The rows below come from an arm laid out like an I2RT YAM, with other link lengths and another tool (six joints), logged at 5 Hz.
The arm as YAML. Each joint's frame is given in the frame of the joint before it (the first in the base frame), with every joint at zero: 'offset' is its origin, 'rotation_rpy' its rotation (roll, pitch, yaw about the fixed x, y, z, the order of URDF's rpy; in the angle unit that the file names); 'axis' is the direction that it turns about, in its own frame. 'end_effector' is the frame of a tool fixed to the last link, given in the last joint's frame.
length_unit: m
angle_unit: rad
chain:
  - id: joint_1
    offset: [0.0, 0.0, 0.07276]
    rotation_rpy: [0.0, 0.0, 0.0]
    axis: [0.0, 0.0, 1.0]
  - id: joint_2
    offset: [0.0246, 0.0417, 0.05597]
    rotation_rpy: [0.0, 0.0, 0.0]
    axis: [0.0, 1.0, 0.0]
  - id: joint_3
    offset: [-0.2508, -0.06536, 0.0]
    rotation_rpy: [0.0, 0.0, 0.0]
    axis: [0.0, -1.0, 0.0]
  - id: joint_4
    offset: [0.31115, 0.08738, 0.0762]
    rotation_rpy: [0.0, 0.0, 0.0]
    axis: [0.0, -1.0, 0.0]
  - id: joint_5
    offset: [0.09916, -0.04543, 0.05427]
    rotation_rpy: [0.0, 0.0, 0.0]
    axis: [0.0, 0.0, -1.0]
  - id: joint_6
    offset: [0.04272, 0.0, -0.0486]
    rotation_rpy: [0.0, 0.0, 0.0]
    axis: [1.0, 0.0, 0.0]
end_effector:
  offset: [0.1, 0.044, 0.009]
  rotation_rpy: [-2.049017, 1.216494, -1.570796]
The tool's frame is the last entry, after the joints.
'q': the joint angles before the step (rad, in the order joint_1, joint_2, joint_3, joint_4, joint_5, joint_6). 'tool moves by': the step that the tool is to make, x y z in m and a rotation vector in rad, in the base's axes. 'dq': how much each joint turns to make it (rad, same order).
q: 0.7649, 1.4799, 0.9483, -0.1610, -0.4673, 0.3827
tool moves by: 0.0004, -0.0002, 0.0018, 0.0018, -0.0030, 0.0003
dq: -0.0011, -0.0023, 0.0021, -0.0018, -0.0006, -0.0016
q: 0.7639, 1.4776, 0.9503, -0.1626, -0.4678, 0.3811
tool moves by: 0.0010, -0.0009, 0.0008, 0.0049, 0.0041, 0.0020
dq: -0.0048, 0.0005, 0.0007, 0.0005, -0.0093, 0.0007
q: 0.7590, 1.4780, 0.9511, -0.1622, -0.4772, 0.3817
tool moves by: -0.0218, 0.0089, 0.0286, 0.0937, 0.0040, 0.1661
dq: 0.0074, 0.0016, 0.0416, -0.0055, -0.1681, -0.0515
